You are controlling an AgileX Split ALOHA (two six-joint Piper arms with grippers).
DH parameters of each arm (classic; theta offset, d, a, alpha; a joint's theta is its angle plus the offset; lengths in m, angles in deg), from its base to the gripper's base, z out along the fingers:
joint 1: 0 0.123 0 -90
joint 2: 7.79 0 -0.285 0
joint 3: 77.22 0 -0.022 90
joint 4: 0 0.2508 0 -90
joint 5: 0 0 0.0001 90
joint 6: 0 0.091 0 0
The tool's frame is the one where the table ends.
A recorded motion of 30 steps. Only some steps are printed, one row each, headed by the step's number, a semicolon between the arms.
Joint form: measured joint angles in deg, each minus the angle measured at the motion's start. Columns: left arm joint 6, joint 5, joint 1, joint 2, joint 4, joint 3; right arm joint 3, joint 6, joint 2, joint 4, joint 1, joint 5.
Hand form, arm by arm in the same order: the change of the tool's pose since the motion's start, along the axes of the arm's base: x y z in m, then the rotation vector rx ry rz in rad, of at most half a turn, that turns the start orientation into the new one. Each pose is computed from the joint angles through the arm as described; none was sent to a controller.
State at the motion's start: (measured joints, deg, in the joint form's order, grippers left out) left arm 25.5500 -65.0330 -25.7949 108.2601 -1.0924 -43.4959; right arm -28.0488 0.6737 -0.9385 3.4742 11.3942 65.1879
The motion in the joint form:
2: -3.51 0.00 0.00 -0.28 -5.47 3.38; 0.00 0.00 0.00 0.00 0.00 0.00
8: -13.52 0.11 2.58 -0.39 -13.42 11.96; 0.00 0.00 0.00 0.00 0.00 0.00
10: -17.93 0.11 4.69 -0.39 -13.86 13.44; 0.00 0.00 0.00 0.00 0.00 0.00
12: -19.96 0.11 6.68 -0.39 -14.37 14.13; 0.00 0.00 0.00 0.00 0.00 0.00
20: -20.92 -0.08 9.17 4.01 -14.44 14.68; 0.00 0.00 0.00 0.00 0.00 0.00
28: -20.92 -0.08 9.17 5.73 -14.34 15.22; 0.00 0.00 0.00 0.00 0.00 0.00
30: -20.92 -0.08 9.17 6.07 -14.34 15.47; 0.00 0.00 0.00 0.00 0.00 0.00
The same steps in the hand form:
2: -0.0081 0.0126 -0.0121 -0.0743 0.0918 0.0798; 0.0000 0.0000 0.0000 0.0000 0.0000 0.0000
8: -0.0305 0.0515 -0.0435 -0.2311 0.2946 0.2599; 0.0000 0.0000 0.0000 0.0000 0.0000 0.0000
10: -0.0327 0.0654 -0.0483 -0.3019 0.3338 0.3084; 0.0000 0.0000 0.0000 0.0000 0.0000 0.0000
12: -0.0325 0.0773 -0.0505 -0.3406 0.3479 0.3536; 0.0000 0.0000 0.0000 0.0000 0.0000 0.0000
20: -0.0319 0.0910 -0.0750 -0.3263 0.4168 0.4168; 0.0000 0.0000 0.0000 0.0000 0.0000 0.0000
28: -0.0350 0.0918 -0.0854 -0.3072 0.4513 0.4240; 0.0000 0.0000 0.0000 0.0000 0.0000 0.0000
30: -0.0362 0.0922 -0.0878 -0.3024 0.4603 0.4263; 0.0000 0.0000 0.0000 0.0000 0.0000 0.0000

